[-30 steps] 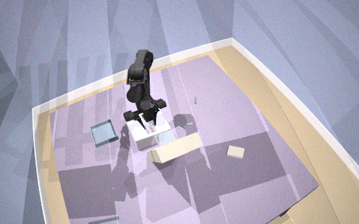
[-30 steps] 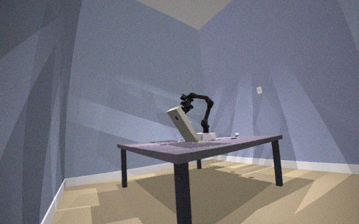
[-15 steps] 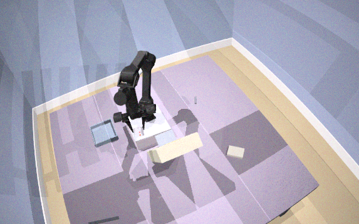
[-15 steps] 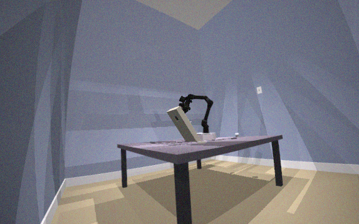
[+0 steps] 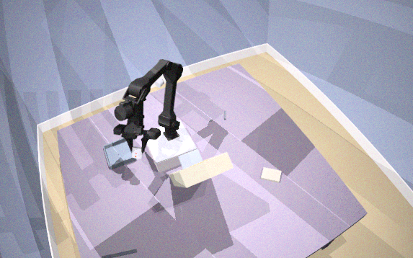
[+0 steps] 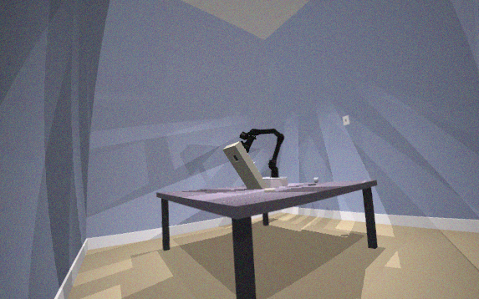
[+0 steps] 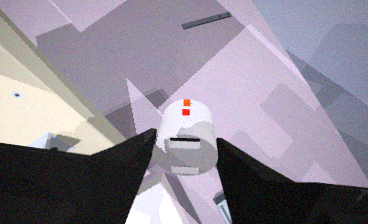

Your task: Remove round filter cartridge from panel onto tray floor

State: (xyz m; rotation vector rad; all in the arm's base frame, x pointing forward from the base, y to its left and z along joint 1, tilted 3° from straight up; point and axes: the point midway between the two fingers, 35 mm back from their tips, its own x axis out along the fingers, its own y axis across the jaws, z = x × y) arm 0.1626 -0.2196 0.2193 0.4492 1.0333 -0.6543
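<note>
Now: gripper tip 27 cm past the shallow blue-grey tray, 6 cm to the left of it and 27 cm above it. The rest, counted from my gripper tip: thin grey peg (19 cm behind, 55 cm to the left, 27 cm below); then small cream block (26 cm ahead, 51 cm to the left, 27 cm below); then white round filter cartridge (right at my gripper tip).
</note>
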